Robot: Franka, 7 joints.
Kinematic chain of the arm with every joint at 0, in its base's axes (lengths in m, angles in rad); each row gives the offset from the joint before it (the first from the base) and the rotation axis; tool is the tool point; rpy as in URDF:
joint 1: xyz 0 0 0.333 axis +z
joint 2: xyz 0 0 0 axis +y
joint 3: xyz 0 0 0.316 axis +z
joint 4: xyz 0.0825 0 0 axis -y
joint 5: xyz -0.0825 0 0.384 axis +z
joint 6: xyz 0 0 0 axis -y
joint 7: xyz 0.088 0 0 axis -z
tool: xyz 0 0 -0.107 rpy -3.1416 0 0
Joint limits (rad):
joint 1: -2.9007..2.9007
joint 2: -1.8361..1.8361
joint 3: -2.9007..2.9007
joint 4: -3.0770..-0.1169
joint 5: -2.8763..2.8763
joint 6: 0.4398..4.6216
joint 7: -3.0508..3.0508
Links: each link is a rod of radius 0.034 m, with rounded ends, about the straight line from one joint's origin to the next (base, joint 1, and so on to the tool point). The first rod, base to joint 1, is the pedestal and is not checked.
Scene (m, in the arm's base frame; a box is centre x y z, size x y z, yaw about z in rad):
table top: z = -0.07
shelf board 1: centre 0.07 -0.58 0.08 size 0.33 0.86 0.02 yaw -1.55
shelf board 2: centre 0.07 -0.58 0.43 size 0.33 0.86 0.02 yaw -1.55
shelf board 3: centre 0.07 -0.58 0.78 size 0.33 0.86 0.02 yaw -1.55
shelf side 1: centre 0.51 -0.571 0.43 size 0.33 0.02 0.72 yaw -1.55
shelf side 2: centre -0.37 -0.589 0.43 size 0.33 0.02 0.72 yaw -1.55
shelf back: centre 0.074 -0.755 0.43 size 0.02 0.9 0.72 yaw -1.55
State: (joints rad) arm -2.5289 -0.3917 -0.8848 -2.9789 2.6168 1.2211 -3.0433
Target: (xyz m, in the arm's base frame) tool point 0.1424 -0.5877 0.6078
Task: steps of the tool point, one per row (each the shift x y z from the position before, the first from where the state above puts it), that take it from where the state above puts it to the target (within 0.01 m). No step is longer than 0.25 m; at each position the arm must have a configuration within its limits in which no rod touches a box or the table.
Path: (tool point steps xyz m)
1: -0.0432 -0.1212 0.0943
2: 0.0304 -0.1558 0.0935
3: 0.1131 -0.1437 0.0849
4: 0.1024 -0.0981 -0.0058
5: 0.1366 -0.0677 -0.0101
6: 0.1604 -0.0258 -0.0140

